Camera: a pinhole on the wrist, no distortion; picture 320 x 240 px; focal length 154.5 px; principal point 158.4 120.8 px. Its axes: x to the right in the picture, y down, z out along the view. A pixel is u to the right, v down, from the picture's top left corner.
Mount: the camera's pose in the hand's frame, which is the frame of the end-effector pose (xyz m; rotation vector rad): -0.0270 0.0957 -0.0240 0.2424 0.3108 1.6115
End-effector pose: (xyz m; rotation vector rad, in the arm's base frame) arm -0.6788 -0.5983 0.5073 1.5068 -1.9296 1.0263
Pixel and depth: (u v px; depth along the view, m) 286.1 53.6 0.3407
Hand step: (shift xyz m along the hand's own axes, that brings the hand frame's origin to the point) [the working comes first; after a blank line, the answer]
In the camera's frame: 0.2816 -0.1482 0.3407

0.2099 0.4018 0.2358
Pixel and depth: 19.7 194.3 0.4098
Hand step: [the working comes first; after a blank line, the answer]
In the camera's frame: -0.3679 0.1950 0.4098

-0.0462 -0.2595 0.4394
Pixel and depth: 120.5 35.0 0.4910
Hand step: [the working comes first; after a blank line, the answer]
In the camera's frame: -0.1204 -0.2727 0.4910

0.4040 0.0149 0.3470
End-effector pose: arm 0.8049 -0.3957 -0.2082 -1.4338 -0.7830 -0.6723
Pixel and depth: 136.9 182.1 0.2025
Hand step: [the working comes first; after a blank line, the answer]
In the camera's frame: -0.0282 0.0803 0.2025

-0.0315 0.0742 0.1946
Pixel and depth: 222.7 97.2 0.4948
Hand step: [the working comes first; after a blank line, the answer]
In the camera's frame: 0.2059 -0.0756 0.4948

0.1993 0.3308 0.4078
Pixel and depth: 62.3 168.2 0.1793
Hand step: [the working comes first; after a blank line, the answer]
In the camera's frame: -0.1115 0.0550 0.1793

-0.0102 -0.0089 0.1668
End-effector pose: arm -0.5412 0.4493 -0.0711 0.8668 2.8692 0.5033
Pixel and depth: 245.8 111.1 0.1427
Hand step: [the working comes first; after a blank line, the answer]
In the camera's frame: 0.0807 -0.0090 0.1427

0.0248 0.1841 0.1043
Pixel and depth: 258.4 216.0 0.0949
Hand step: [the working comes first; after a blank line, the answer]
In the camera's frame: 0.0614 0.0585 0.0949

-0.0535 0.1590 0.0832
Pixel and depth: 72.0 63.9 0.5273
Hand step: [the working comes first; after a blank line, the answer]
In the camera's frame: -0.2949 -0.1942 0.5273

0.3541 -0.1610 0.4137
